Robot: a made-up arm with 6 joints. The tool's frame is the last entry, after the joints.
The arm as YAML. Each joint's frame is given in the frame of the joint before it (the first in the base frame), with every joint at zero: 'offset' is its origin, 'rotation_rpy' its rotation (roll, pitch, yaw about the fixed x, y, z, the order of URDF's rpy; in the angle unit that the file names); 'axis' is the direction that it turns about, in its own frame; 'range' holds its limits. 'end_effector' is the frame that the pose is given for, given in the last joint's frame.
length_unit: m
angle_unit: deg
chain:
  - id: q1
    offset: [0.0, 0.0, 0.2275]
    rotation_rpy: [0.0, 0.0, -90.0]
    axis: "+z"
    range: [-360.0, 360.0]
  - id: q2
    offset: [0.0, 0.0, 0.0]
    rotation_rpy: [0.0, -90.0, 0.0]
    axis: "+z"
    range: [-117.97, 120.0]
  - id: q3
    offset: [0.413, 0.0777, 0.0]
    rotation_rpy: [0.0, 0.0, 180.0]
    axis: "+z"
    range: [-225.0, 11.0]
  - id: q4
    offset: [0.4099, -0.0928, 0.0]
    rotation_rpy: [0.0, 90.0, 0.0]
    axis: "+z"
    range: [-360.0, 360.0]
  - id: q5
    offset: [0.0, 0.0, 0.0]
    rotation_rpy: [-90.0, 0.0, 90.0]
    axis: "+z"
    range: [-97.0, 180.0]
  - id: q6
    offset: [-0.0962, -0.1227, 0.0]
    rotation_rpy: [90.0, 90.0, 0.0]
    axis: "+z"
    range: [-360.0, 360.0]
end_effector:
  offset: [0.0, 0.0, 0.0]
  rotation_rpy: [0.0, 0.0, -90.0]
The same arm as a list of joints. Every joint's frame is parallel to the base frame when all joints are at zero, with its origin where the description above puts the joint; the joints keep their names.
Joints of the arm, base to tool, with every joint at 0 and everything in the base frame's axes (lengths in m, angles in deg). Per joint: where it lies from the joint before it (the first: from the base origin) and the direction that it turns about. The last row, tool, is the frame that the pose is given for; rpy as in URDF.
q1: axis +z origin 0 0 0.2275
q2: axis +y origin 0 0 0
q3: axis +y origin 0.0777 0 0.413
q4: axis -z origin 0.0928 0 -0.4099
q5: axis +y origin 0 0 0
q6: axis -z origin 0.0962 0 -0.1227
tool: origin 0 0 0 rpy 180 0 0
Joint limits (deg, base to tool): -360..360 -117.97..120 -225..11 -360..360 -97..180 -360..360

